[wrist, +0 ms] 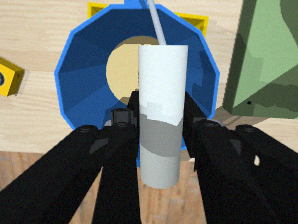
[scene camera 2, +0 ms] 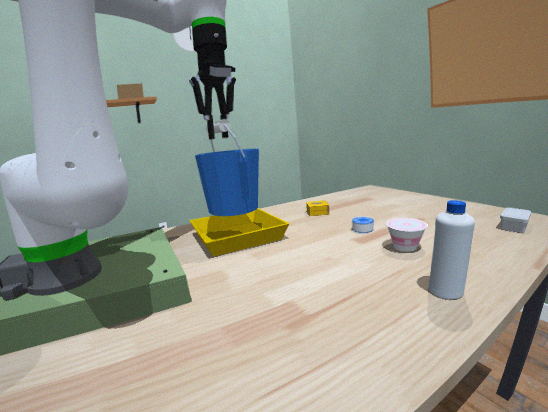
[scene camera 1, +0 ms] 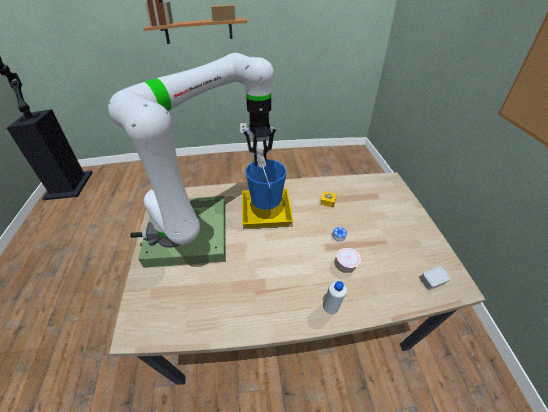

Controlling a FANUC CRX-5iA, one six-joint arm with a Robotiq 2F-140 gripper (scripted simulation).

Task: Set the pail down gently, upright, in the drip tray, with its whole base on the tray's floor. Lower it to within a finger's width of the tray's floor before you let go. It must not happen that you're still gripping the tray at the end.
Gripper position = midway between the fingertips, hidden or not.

Note:
In view: the gripper [scene camera 2: 218, 138], a blue pail [scene camera 2: 229, 179], a yellow drip tray [scene camera 2: 229, 233] and a white bottle [scene camera 2: 454, 228].
The blue pail is seen too in scene camera 1 [scene camera 1: 264, 195]. The yellow drip tray is seen too in scene camera 1 [scene camera 1: 252, 217]. The gripper also shows in the wrist view [wrist: 159, 105]. The wrist view misses the white bottle: it is out of frame.

